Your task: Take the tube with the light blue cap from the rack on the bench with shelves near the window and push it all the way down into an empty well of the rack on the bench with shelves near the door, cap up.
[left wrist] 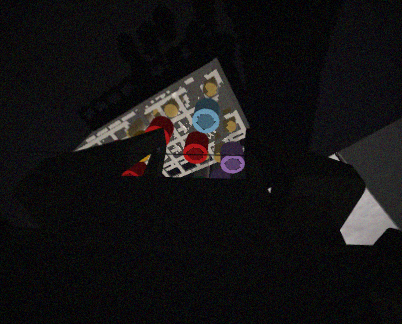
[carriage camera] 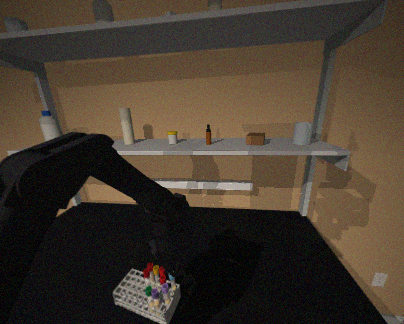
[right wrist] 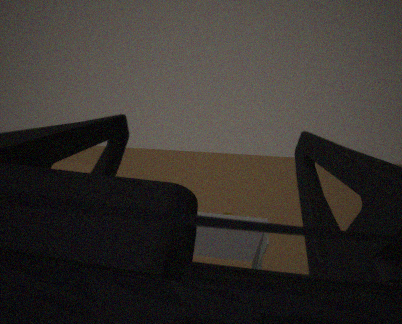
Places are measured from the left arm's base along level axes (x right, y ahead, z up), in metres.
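Where they show: left gripper, between the fingertips: (left wrist: pixel 204 137) (carriage camera: pixel 170 270); right gripper, between the fingertips: (right wrist: pixel 211 132).
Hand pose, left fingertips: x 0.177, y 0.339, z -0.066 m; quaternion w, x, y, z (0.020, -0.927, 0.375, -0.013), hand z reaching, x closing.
Each offset is from my left fingertips to the centre of the thing. "*": to the spot under its first point. Level surfaces: height alone.
The tube with the light blue cap @(dz -0.073, dx +0.004, dy +0.004 m) (carriage camera: pixel 172 278) (left wrist: pixel 205 121) stands cap up in the white rack @(dz -0.108, dx -0.086, dy -0.003 m) (carriage camera: pixel 142 312) (left wrist: pixel 229 97), near one end, among tubes with red, purple, yellow and green caps. My left gripper (carriage camera: pixel 170 257) (left wrist: pixel 204 137) is partly open and empty, pointing down above the rack. In the left wrist view its fingers frame a red cap (left wrist: pixel 195 153) and a purple cap (left wrist: pixel 232 163), with the light blue cap just beyond the fingertips; the dark left finger hides part of the rack. My right gripper (right wrist: pixel 211 132) is wide open and empty, away from the rack.
The rack stands on the black bench top @(dz -0.137 m) (carriage camera: pixel 270 265). Behind it, a shelf (carriage camera: pixel 225 152) holds a brown bottle @(* dz +0.359, dx +0.123, dy +0.379 m) (carriage camera: pixel 208 136), a yellow-lidded jar @(* dz +0.349, dx -0.053, dy +0.409 m) (carriage camera: pixel 172 138), a brown box @(* dz +0.345, dx +0.330, dy +0.349 m) (carriage camera: pixel 255 139) and a beaker @(* dz +0.365, dx +0.518, dy +0.331 m) (carriage camera: pixel 302 134). An upper shelf @(dz +0.758 m) (carriage camera: pixel 200 37) spans above.
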